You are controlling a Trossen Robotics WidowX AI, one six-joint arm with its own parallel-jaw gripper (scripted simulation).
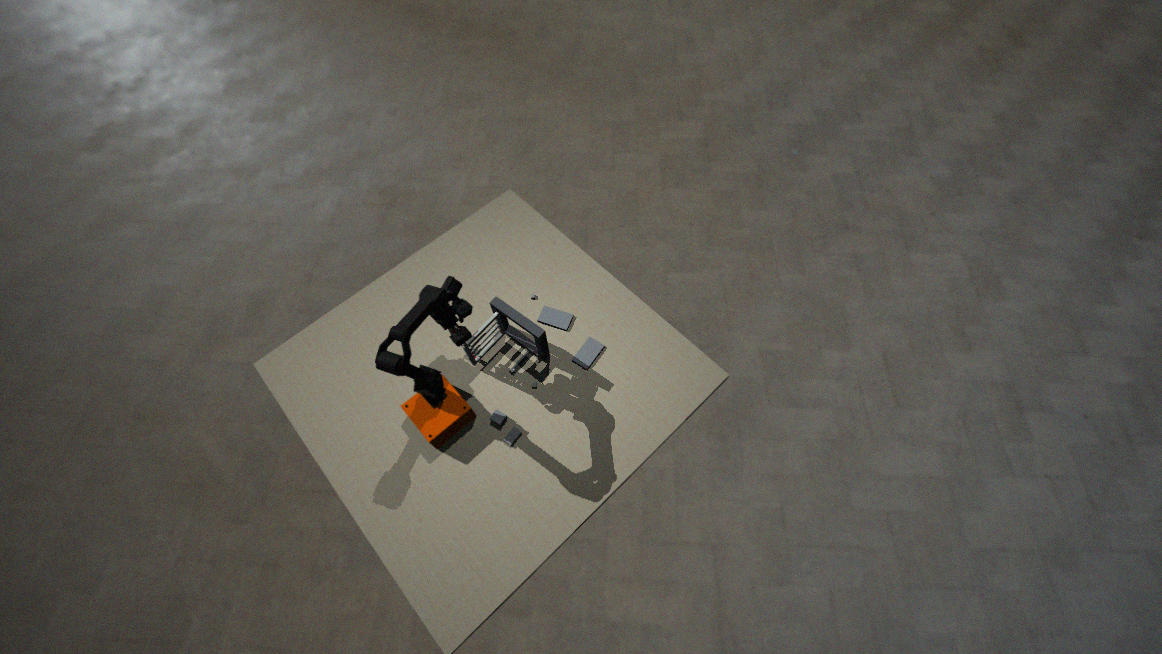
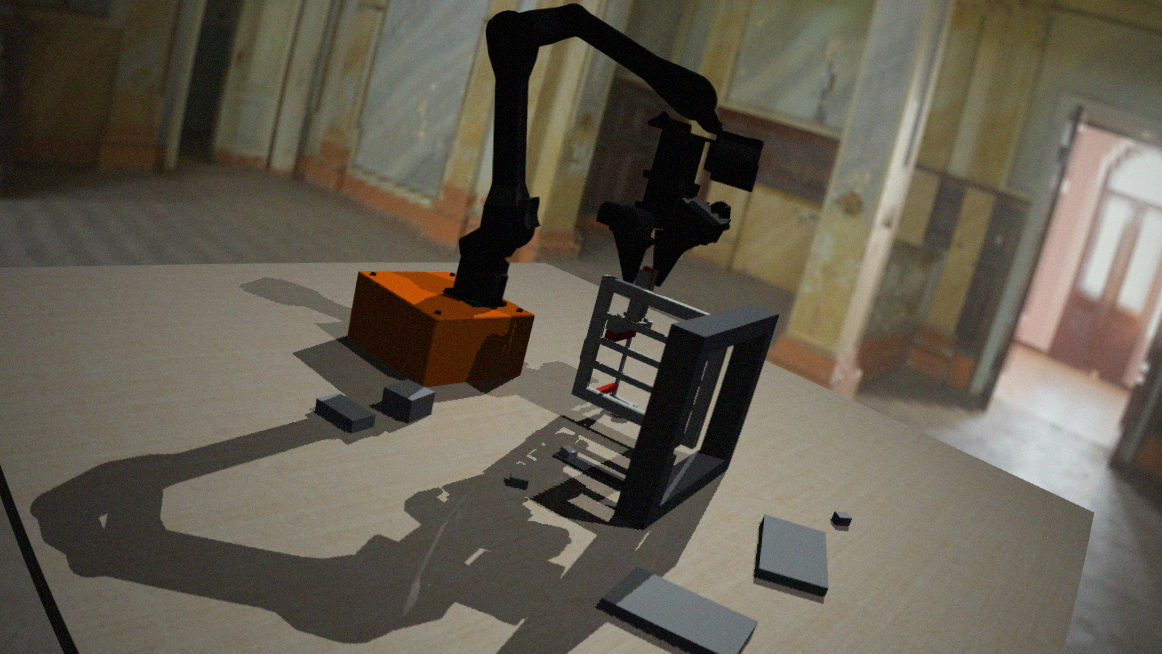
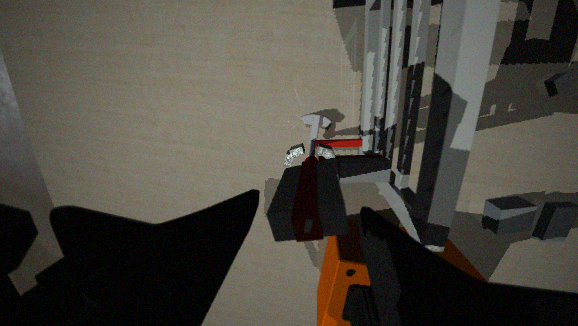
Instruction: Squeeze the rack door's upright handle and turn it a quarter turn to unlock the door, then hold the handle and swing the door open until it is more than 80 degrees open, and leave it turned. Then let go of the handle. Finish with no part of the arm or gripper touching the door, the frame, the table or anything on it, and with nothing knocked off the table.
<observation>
My gripper is open and holds nothing. Also in view: a grey barred door.
My gripper is seen too in image 1 and in image 3.
</observation>
